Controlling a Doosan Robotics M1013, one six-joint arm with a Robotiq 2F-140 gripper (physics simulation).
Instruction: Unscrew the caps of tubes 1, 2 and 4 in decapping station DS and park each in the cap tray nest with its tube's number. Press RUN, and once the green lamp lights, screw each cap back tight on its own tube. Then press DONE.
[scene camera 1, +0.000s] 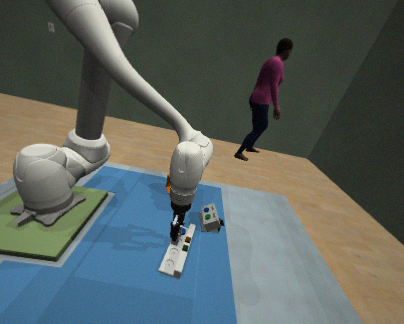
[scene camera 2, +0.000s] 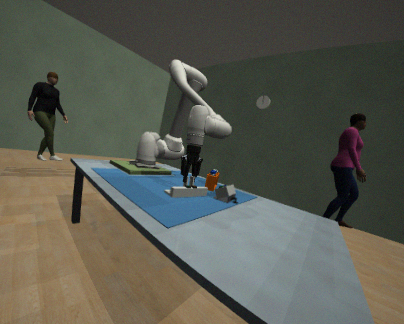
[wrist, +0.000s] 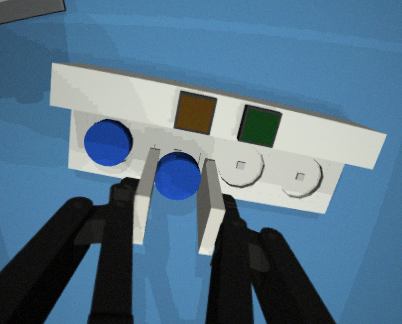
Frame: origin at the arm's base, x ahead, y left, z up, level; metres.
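Seen in the pictures: gripper, fingertip midpoint: (scene camera 1: 175, 240) (wrist: 179, 171); arm's base, origin of the base link: (scene camera 1: 51, 205) (scene camera 2: 145, 166).
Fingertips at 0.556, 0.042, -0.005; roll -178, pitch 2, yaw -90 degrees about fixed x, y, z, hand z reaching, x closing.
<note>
Offsets run from my fingertips to a thing's top centre, as dx, dy, dz. "spot": to the spot under its first point.
The white cap tray {+0.023, -0.022, +0.033} (wrist: 119, 93) (scene camera 1: 170, 263) (scene camera 2: 184, 191) lies on the blue mat. In the wrist view a blue cap {+0.009, +0.057, -0.001} (wrist: 107, 142) sits in its leftmost nest. My gripper (wrist: 179, 171) (scene camera 1: 175, 236) (scene camera 2: 190, 184) is shut on a second blue cap {-0.003, +0.000, +0.011} (wrist: 178, 176), low over the second nest. The two nests on the right (wrist: 240, 165) (wrist: 300, 177) are empty. An amber square {spot: +0.052, -0.001, +0.033} (wrist: 195, 112) and a green square {spot: +0.052, -0.040, +0.033} (wrist: 259, 126) sit on the tray's raised back. The orange decapping station {-0.096, +0.273, +0.082} (scene camera 2: 211, 180) (scene camera 1: 168, 186) stands just behind, mostly hidden by the arm in scene camera 1.
A grey button box {+0.119, +0.173, +0.063} (scene camera 1: 210, 218) (scene camera 2: 226, 193) with a blue and a green button stands beside the tray. The arm's base is on a green plate (scene camera 1: 59, 231). A person in magenta (scene camera 1: 265, 96) (scene camera 2: 345, 167) and one in black (scene camera 2: 49, 112) walk beyond the table.
</note>
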